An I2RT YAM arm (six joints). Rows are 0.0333 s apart.
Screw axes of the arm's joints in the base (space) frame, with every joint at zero. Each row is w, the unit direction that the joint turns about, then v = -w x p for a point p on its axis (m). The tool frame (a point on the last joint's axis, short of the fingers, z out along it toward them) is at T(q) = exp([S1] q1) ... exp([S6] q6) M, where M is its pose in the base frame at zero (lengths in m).
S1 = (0, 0, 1, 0.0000, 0.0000, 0.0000)
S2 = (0, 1, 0, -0.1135, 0.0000, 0.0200)
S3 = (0, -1, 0, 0.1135, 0.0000, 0.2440)
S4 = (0, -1, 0, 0.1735, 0.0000, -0.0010)
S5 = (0, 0, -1, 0.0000, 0.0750, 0.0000)
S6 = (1, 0, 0, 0.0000, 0.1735, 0.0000)
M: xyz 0.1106 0.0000 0.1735 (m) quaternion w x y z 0.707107 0 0.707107 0
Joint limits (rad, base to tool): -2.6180..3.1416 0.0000..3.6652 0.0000..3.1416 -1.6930..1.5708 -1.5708..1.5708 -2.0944..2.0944
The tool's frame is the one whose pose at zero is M.
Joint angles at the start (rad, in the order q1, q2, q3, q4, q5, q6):
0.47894 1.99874 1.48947 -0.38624 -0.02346 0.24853
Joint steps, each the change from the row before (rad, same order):
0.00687 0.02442 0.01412 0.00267 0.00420 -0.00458
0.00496 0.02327 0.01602 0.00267 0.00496 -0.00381
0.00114 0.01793 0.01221 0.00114 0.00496 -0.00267
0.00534 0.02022 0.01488 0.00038 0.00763 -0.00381
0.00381 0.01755 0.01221 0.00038 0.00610 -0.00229
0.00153 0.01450 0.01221 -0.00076 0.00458 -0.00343
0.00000 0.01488 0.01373 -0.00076 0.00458 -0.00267
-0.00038 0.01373 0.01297 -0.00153 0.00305 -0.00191
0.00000 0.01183 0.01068 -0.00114 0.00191 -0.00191
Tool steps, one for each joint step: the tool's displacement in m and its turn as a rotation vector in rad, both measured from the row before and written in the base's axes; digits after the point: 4 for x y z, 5 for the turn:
0.0026 0.0046 -0.0058 -0.00893 0.00383 0.00784
0.0031 0.0040 -0.0048 -0.00764 0.00105 0.00489
0.0028 0.0019 -0.0039 -0.00704 0.00139 0.00020
0.0024 0.0037 -0.0042 -0.00971 0.00037 0.00371
0.0021 0.0029 -0.0039 -0.00785 0.00137 0.00193
0.0022 0.0018 -0.0027 -0.00649 -0.00006 0.00151
0.0028 0.0013 -0.0025 -0.00555 -0.00084 -0.00062
0.0026 0.0011 -0.0023 -0.00426 0.00031 -0.00068
0.0021 0.0011 -0.0021 -0.00346 0.00075 0.00039

